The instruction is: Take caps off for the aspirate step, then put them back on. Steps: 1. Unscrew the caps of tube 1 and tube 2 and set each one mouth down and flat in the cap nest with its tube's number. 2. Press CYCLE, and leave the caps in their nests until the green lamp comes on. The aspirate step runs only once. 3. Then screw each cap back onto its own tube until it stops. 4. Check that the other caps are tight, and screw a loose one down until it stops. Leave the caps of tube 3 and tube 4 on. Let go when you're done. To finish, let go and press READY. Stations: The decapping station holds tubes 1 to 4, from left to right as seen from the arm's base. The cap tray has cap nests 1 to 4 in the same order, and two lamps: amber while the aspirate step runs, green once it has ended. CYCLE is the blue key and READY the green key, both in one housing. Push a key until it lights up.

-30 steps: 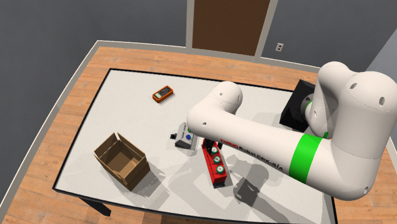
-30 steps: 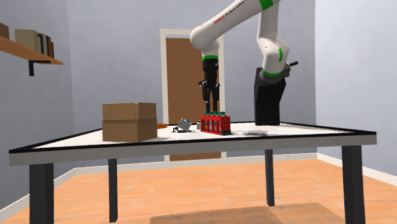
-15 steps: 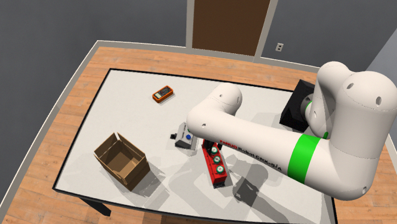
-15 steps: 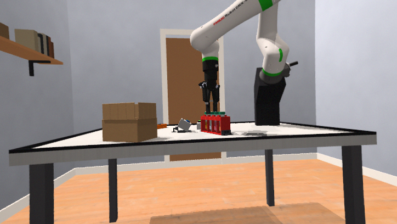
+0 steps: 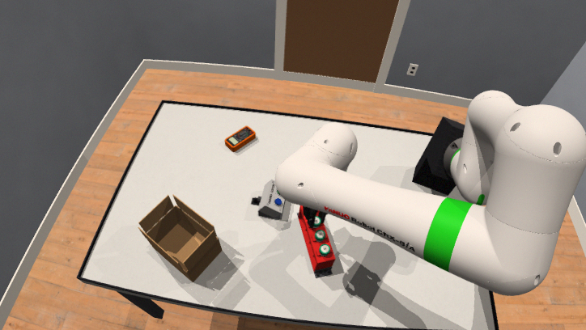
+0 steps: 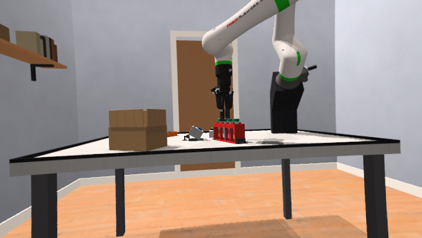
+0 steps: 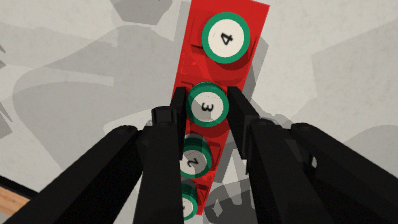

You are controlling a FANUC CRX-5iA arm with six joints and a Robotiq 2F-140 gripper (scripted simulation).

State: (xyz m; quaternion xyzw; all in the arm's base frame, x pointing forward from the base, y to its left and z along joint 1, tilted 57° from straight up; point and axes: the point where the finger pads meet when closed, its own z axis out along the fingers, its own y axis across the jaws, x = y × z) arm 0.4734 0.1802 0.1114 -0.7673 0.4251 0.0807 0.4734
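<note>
Right now the cap 4 is 5 cm to the right of my hand, 3 cm below it and 2 cm ahead of it. Round my hand: cap 1: 9 cm to the left, 5 cm behind, 3 cm below; then cap 2: 5 cm to the left, 3 cm below, 2 cm behind; then cap 3: 3 cm below.
</note>
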